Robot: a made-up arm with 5 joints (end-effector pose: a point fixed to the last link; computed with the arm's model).
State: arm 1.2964 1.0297 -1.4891 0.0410 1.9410
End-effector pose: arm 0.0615 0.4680 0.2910 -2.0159 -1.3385 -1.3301
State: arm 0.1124 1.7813 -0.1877 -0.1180 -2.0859
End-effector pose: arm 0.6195 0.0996 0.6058 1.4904 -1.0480 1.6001
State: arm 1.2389 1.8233 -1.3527 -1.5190 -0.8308
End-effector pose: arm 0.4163 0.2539 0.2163 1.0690 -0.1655 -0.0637
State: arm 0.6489 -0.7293 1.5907 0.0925 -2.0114
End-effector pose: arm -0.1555 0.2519 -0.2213 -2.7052 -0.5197 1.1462
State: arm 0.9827 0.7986 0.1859 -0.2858 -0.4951
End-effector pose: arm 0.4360 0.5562 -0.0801 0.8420 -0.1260 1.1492
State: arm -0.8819 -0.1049 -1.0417 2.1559 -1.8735
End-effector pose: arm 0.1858 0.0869 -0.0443 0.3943 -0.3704 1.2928
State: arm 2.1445 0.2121 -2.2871 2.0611 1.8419
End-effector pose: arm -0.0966 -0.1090 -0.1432 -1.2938 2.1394 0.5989
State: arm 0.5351 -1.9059 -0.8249 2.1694 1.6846
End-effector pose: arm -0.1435 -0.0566 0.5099 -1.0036 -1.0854 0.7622
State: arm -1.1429 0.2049 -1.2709 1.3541 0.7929
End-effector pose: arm 0.1724 -0.0532 0.0862 -2.4175 -0.4603 -0.3015
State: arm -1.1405 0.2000 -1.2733 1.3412 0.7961
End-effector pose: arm 0.1740 -0.0544 0.0861 -2.4160 -0.4445 -0.3038
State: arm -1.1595 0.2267 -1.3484 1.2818 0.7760
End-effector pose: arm 0.1944 -0.0710 0.0873 -2.4573 -0.3214 -0.2705
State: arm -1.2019 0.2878 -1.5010 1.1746 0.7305
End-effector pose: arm 0.2297 -0.1082 0.0900 -2.5349 -0.0722 -0.2172
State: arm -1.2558 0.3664 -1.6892 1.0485 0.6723
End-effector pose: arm 0.2621 -0.1602 0.0957 -2.6126 0.2505 -0.1835
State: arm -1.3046 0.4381 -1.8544 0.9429 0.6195
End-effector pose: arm 0.2799 -0.2092 0.1050 -2.6627 0.5451 -0.1824
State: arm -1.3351 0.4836 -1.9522 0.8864 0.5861
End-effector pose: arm 0.2859 -0.2385 0.1130 -2.6843 0.7204 -0.1920
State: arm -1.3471 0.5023 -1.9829 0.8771 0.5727
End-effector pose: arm 0.2872 -0.2476 0.1162 -2.6911 0.7705 -0.1932
